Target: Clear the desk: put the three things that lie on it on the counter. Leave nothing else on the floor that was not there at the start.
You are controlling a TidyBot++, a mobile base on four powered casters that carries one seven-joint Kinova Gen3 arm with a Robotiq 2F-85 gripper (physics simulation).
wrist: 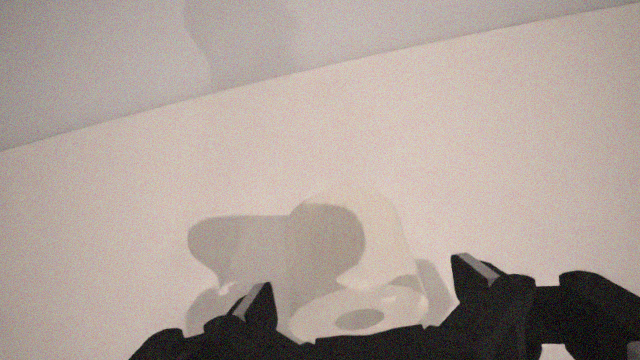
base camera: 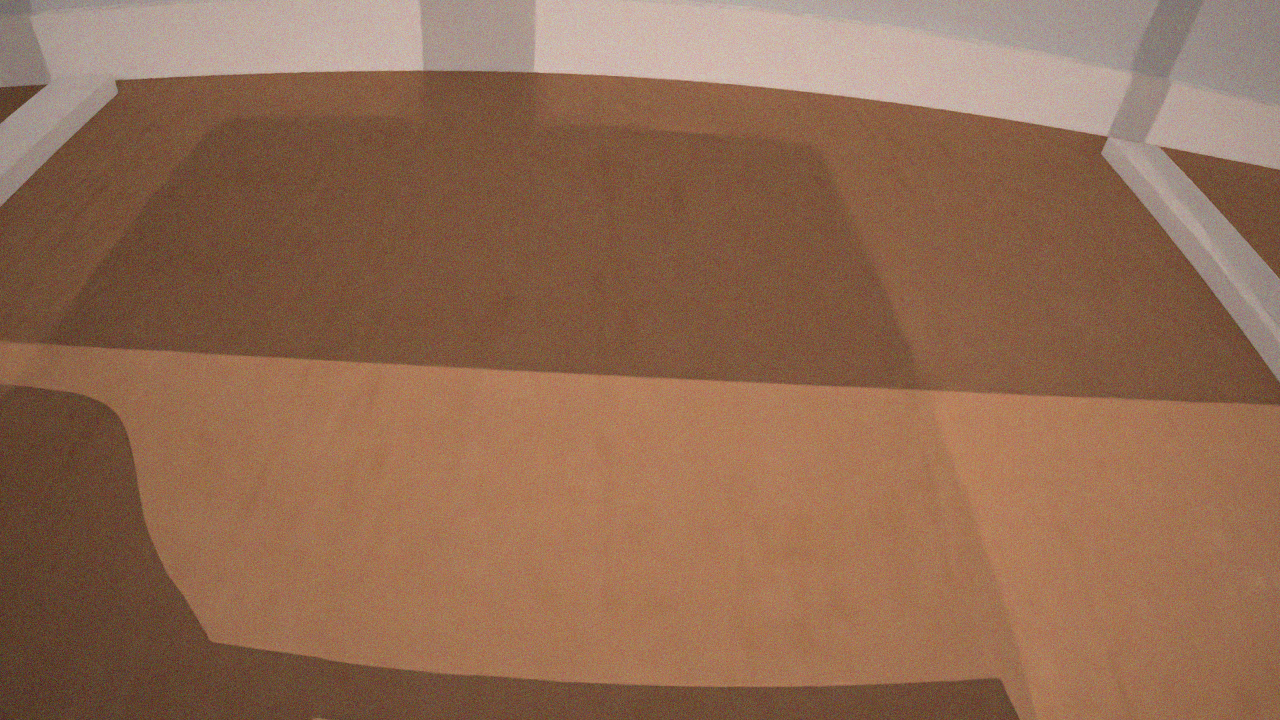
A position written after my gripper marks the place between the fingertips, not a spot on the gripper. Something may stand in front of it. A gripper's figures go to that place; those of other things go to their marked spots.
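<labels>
A white desk [wrist: 509,144] is 32 cm from the lens. There is a white toilet paper roll [wrist: 350,271] too, and the marked spots on the desk and the roll are 21 cm apart. My gripper [wrist: 362,288] is 16 cm from the lens, while for the roll it is 15 cm from the lens.
</labels>
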